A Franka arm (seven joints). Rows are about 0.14 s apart.
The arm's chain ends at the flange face. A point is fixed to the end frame.
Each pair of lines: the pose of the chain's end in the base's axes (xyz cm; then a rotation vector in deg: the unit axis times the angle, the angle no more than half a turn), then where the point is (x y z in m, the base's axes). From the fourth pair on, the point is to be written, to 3 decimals.
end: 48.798, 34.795, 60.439, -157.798, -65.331, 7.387
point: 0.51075 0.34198 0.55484
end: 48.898, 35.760, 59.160, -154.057, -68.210, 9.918
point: 0.50996 0.35404 0.54104
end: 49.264, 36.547, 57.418, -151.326, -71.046, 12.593
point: 0.51198 0.36329 0.52289
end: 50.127, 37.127, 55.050, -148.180, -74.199, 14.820
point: 0.519 0.371 0.499
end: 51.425, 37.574, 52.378, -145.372, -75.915, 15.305
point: 0.531 0.377 0.472
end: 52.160, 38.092, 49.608, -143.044, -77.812, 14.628
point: 0.538 0.384 0.444
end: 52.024, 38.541, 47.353, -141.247, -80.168, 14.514
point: 0.537 0.390 0.421
